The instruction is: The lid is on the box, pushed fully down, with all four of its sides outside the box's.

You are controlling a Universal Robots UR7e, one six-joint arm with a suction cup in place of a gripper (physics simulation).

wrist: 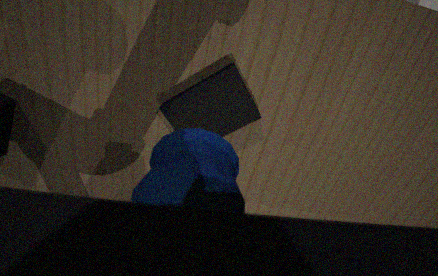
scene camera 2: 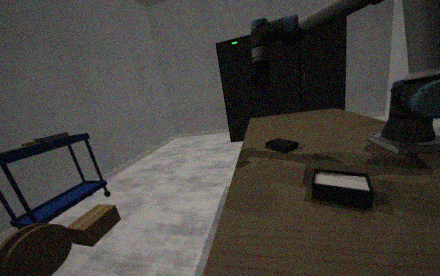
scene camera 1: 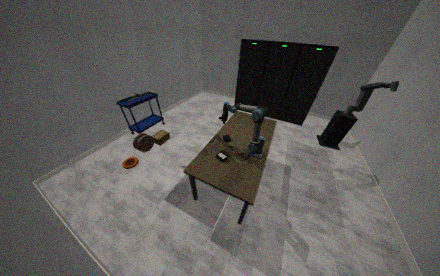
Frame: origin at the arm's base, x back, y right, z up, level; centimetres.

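Where they show: hand, its tool point: (wrist: 194,168) (scene camera 2: 262,95) (scene camera 1: 223,123); arm's base, origin of its link: (scene camera 2: 405,136) (scene camera 1: 256,150).
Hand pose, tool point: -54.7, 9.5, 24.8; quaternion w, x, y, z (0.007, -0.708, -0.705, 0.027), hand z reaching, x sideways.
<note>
Things, the pixels of their top centre, and the offset from my tool point, as dx, dy, dz. Level surfaces: height alone.
- lid, centre of its top: (wrist: 210,112) (scene camera 2: 281,142) (scene camera 1: 227,137) +6.8, +0.2, -24.6
- box, centre of its top: (scene camera 2: 339,178) (scene camera 1: 222,155) +14.2, -40.0, -22.5
- wooden table, height of its surface: dz -27.3
The lid (scene camera 1: 226,138) (scene camera 2: 282,145) (wrist: 212,102) is a flat black rectangle lying on the table, apart from the box. The box (scene camera 1: 220,159) (scene camera 2: 342,195) is black, open at the top with a white inside, and stands nearer the table's front end in both scene views. My gripper (scene camera 1: 223,119) (scene camera 2: 261,90) (wrist: 196,167), a blue suction cup, is open and carries nothing. It hangs well above the table, and in the wrist view it overlaps the lid's lower edge. A black edge at the wrist view's left border may be the box's; I cannot tell.
The wooden table (scene camera 1: 240,177) (scene camera 2: 280,235) also carries the arm's base (scene camera 1: 256,147) at its right side. On the floor at left are a blue cart (scene camera 1: 149,123) (scene camera 2: 65,200), a wooden block (scene camera 1: 161,137) (scene camera 2: 97,225), a brown spool (scene camera 1: 143,142) and an orange ring (scene camera 1: 130,166). Dark cabinets (scene camera 1: 285,80) stand behind.
</note>
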